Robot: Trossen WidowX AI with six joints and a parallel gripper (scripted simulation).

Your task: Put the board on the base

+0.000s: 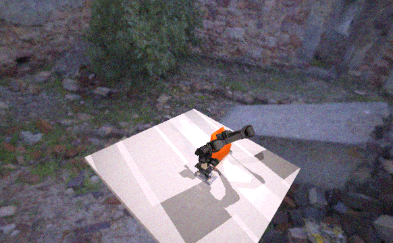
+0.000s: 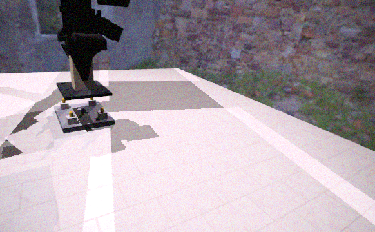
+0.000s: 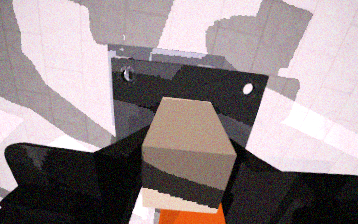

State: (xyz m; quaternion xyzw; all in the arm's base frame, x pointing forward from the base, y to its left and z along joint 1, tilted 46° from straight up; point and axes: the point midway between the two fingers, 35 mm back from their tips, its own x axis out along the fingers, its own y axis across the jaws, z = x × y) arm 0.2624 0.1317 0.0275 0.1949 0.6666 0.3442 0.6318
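My gripper tip is 10 cm above the grey base, 3 cm to the right of it and 1 cm past it. Also, from my gripper tip: flat black board (right at my gripper tip).
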